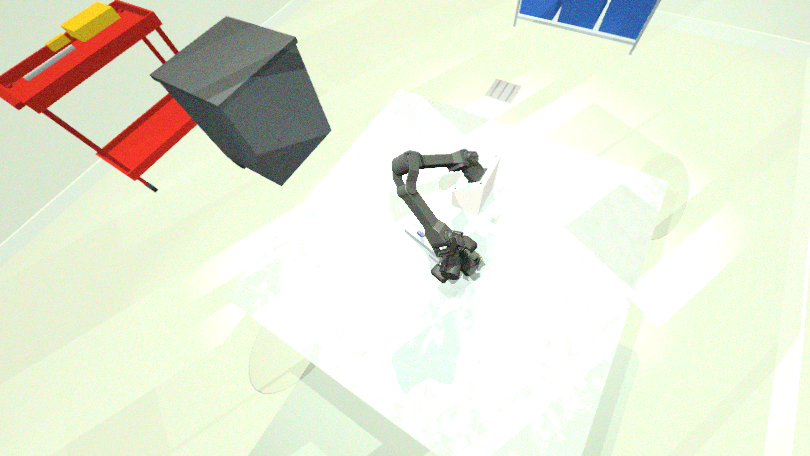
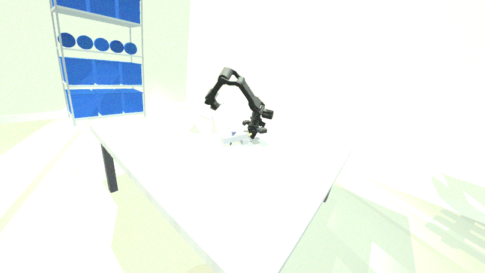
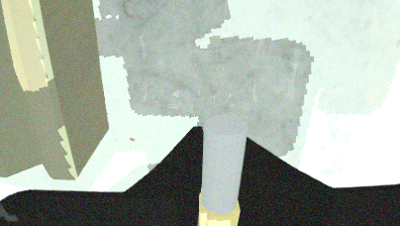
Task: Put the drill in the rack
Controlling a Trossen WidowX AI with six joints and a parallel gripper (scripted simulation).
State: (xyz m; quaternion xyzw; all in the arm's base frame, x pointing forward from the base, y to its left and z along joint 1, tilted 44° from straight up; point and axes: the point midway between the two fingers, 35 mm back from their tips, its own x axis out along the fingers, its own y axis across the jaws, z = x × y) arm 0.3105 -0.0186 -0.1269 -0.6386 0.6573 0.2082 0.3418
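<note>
Right now the drill is 40 mm to the right of my gripper tip, 30 mm above it and 10 mm behind it. The rest, counted from my gripper tip: small blue key 160 mm to the right, 40 mm above, 30 mm behind; pale holder block 140 mm to the right, 20 mm behind, 20 mm above; olive block 70 mm behind, 40 mm to the left.
</note>
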